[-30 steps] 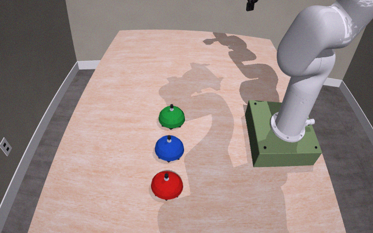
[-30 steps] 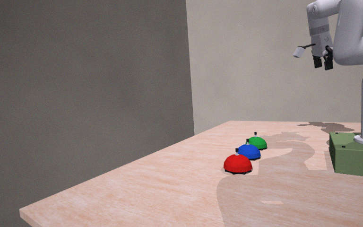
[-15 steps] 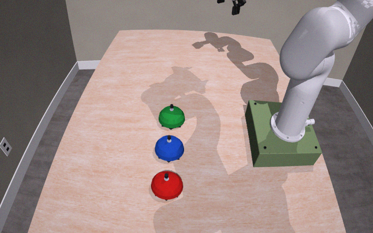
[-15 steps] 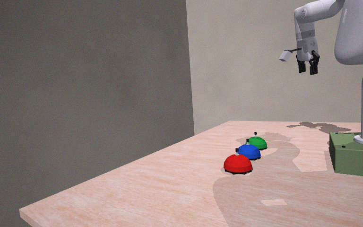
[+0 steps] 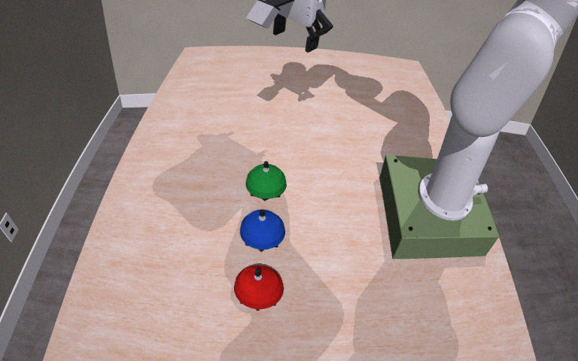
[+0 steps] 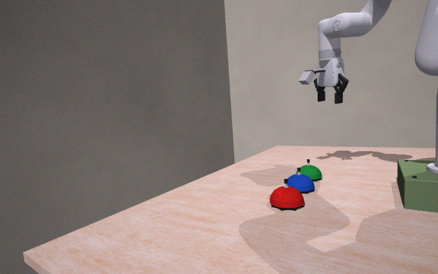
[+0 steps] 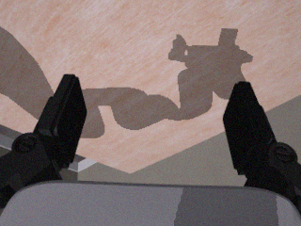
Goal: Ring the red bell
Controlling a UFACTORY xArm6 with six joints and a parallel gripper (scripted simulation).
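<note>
My hand is 110 mm short of the red bell, 420 mm to the right of it and 220 mm above it. The rest, counted from my hand: blue bell 90 mm ahead, 300 mm to the left, 220 mm below; then green bell 70 mm ahead, 170 mm to the left, 220 mm below.
</note>
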